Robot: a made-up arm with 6 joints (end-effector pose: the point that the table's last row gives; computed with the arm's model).
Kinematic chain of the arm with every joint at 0, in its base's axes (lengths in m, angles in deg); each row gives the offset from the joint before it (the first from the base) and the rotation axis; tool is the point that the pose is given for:
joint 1: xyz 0 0 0.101 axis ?
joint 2: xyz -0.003 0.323 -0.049 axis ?
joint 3: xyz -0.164 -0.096 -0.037 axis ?
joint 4: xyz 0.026 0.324 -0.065 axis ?
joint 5: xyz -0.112 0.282 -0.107 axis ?
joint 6: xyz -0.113 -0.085 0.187 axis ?
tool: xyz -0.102 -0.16 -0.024
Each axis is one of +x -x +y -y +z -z.
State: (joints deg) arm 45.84 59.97 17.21 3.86 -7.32 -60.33
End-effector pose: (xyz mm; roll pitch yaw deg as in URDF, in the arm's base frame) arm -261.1 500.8 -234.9 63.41 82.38 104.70
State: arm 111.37 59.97 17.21 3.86 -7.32 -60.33
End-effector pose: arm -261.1 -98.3 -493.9 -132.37 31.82 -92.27
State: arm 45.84 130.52 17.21 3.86 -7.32 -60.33
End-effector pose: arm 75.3 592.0 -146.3 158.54 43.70 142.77
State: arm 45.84 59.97 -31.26 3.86 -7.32 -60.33
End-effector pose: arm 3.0 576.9 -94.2 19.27 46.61 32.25
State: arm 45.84 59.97 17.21 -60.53 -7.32 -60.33
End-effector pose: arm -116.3 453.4 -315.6 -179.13 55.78 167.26
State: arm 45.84 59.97 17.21 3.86 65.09 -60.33
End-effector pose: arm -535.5 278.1 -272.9 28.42 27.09 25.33
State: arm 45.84 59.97 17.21 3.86 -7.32 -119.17
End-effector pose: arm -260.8 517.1 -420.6 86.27 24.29 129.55
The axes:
joint 1: -x
joint 2: +y
joint 3: -x
joint 4: -y
joint 5: +x
joint 6: -z

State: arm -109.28 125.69 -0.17 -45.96 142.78 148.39
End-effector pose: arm 190.1 -522.4 608.0 148.96 -14.40 -34.57
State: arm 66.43 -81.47 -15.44 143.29 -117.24 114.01
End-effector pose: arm -53.4 589.9 -662.4 -140.26 44.04 0.79
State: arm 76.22 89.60 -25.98 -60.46 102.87 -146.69
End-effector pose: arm 70.0 398.9 -492.6 6.94 -31.13 -11.87
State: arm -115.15 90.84 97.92 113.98 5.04 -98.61
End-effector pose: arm -446.2 -118.6 89.6 -140.47 16.91 173.96
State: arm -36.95 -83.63 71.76 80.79 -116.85 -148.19
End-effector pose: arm 793.1 323.5 208.5 -64.87 18.14 -84.20
